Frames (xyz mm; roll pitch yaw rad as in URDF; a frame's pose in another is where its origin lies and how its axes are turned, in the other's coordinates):
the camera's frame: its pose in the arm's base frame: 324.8 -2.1 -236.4 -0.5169 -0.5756 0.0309
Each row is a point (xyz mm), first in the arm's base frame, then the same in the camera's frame.
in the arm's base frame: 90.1 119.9 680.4
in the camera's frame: 305.4 -329.8 841.7
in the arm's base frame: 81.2 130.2 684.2
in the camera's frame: 300.3 -324.5 853.7
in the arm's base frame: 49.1 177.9 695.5
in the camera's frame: 280.8 -295.1 900.5
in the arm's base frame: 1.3 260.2 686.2
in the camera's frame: 237.8 -230.7 956.5
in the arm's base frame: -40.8 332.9 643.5
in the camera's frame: 181.1 -159.4 980.8
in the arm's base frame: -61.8 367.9 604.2
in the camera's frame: 143.0 -117.5 979.1
